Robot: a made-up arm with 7 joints.
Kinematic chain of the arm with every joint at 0, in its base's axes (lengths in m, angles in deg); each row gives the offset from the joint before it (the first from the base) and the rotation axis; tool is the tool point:
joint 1: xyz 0 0 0.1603 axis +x
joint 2: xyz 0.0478 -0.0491 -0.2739 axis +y
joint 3: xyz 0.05 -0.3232 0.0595 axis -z
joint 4: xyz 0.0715 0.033 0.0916 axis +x
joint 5: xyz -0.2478 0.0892 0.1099 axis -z
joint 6: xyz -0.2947 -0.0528 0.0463 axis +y
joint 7: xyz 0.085 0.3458 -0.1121 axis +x
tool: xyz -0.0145 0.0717 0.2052
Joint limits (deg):
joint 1: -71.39..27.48
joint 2: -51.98..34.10
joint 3: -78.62..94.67
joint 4: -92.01..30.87
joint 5: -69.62..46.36
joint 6: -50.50..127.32
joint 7: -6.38..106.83
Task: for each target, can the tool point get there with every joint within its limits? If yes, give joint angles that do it. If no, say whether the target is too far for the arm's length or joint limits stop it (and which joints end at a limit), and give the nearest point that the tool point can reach.
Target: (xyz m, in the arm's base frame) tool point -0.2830 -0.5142 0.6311
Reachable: yes | joints -48.44 -12.54 -42.32 -28.65 -48.26 81.27 91.45
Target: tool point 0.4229 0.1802 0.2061
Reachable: yes | joints 7.92 -26.37 73.23 -37.12 4.83 -21.99 6.17
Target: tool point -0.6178 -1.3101 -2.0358
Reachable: no: too far | nearest point -0.2547 -0.5703 -0.7956 | short by 1.489 m
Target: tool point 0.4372 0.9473 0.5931
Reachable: no: joint limits stop it (at a limit: joint 1, joint 3, joint 4, joint 6, joint 7) | nearest point 0.2820 0.4373 0.4720 | short by 0.547 m
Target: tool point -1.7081 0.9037 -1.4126
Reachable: no: too far | nearest point -0.5674 0.1080 -0.5451 | short by 1.639 m
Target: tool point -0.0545 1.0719 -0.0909
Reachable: no: joint limits stop it (at a limit: joint 1, joint 2, joint 6, joint 7) | nearest point -0.0536 0.4967 -0.1071 | short by 0.575 m
